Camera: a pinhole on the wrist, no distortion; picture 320 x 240 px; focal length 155.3 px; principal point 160.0 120.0 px. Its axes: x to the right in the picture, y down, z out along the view. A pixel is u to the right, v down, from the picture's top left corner.
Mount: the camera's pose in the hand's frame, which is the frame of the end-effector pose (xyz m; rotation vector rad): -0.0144 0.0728 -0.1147 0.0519 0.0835 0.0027
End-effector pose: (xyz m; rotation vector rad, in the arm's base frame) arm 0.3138 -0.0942 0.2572 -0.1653 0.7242 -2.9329
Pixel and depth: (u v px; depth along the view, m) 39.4 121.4 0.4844
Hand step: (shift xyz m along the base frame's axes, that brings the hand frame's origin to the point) 0.4019 -0.1779 0.3003
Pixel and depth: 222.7 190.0 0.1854
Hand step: -0.0529 -0.1707 -0.0033
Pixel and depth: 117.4 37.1 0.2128
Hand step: 0.0624 0.0094 0.1046
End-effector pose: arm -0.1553 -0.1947 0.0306 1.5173 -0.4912 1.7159
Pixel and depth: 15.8 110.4 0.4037
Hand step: 0.1834 -0.3497 -0.2658
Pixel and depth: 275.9 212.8 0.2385
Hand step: -0.0757 -0.1565 0.2407
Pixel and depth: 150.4 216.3 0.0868
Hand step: -0.1088 -0.0615 0.0075
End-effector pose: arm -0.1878 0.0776 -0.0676 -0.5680 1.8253 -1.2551
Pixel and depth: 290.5 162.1 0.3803
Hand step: 0.0282 -0.3169 -0.3085
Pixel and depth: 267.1 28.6 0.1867
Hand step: -0.0305 -0.1439 -0.0154
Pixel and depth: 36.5 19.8 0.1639
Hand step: 0.1133 0.0513 0.0789
